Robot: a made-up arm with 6 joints.
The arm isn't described. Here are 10 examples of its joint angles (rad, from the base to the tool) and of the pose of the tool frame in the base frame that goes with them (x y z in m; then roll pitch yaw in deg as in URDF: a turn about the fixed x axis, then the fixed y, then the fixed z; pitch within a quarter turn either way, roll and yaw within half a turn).
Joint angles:
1: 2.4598 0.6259 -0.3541 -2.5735 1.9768 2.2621
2: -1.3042 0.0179 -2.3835 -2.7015 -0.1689 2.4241
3: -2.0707 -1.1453 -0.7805 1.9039 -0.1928 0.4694
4: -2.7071 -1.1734 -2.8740 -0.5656 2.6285 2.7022
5: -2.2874 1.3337 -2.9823 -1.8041 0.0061 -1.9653
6: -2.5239 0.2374 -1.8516 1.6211 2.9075 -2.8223
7: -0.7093 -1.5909 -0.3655 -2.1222 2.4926 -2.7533
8: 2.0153 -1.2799 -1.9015 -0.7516 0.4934 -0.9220
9: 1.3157 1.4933 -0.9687 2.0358 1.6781 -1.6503
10: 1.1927 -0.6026 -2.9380 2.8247 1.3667 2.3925
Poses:
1: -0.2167 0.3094 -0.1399 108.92 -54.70 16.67
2: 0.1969 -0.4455 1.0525 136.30 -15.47 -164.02
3: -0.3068 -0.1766 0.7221 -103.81 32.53 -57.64
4: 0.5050 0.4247 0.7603 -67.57 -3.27 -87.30
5: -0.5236 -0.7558 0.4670 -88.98 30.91 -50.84
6: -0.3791 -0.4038 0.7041 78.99 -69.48 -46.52
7: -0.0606 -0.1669 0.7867 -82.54 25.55 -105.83
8: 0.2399 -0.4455 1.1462 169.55 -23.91 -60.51
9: -0.0453 0.1565 -0.4025 -74.84 63.61 -128.68
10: -0.2249 -0.4968 1.1118 -71.63 46.00 -37.54
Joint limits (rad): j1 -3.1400..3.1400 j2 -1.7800..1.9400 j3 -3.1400..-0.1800 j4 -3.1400..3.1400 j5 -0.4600..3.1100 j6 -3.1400..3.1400
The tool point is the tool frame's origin. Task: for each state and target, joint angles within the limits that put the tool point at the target. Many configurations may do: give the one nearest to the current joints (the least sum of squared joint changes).
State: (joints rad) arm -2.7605 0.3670 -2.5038 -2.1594 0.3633 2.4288
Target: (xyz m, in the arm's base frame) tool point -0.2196 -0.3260 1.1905
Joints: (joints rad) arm -2.3152 0.1454 -2.6549 -2.1308 0.2310 2.4100
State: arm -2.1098 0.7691 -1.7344 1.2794 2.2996 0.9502
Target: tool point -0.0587 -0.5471 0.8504
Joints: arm -1.9395 0.0928 -2.1139 1.4093 2.4307 0.9577
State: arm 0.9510 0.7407 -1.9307 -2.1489 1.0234 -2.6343
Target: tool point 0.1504 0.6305 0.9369
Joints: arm 1.3609 -0.1940 -1.6677 -2.1995 0.6599 -2.6566
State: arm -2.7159 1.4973 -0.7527 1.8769 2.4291 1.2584
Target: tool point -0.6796 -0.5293 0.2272
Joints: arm -2.6221 0.9096 -1.8166 2.3330 2.0302 1.1728
